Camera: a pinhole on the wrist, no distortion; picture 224 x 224 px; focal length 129.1 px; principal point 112.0 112.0 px. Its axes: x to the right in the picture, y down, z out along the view. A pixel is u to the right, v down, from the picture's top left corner.
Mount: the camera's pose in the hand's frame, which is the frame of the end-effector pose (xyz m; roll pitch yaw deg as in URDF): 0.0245 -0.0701 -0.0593 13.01 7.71 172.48
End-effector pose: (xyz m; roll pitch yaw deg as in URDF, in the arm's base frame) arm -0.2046 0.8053 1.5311 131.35 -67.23 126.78
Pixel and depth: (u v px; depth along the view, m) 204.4 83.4 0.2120
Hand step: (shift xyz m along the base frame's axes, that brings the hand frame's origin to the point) 0.1023 0.0572 -0.1436
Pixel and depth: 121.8 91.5 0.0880
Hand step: -0.0302 0.0293 -0.0052
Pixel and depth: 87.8 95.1 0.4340
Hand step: 0.1423 0.3448 -0.0043
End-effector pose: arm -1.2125 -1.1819 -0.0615 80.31 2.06 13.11
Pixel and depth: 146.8 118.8 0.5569
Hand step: -0.0720 -0.4777 0.1389
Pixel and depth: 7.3 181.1 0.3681
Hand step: 0.3312 -0.3439 -0.1518
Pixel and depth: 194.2 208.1 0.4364
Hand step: -0.2421 -0.5002 -0.1589
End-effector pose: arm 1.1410 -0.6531 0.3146 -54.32 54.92 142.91
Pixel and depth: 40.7 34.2 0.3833
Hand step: -0.3174 -0.2115 -0.1934
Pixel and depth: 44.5 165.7 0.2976
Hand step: -0.3241 0.0642 0.0522
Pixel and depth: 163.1 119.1 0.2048
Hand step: -0.0815 -0.0553 0.1169
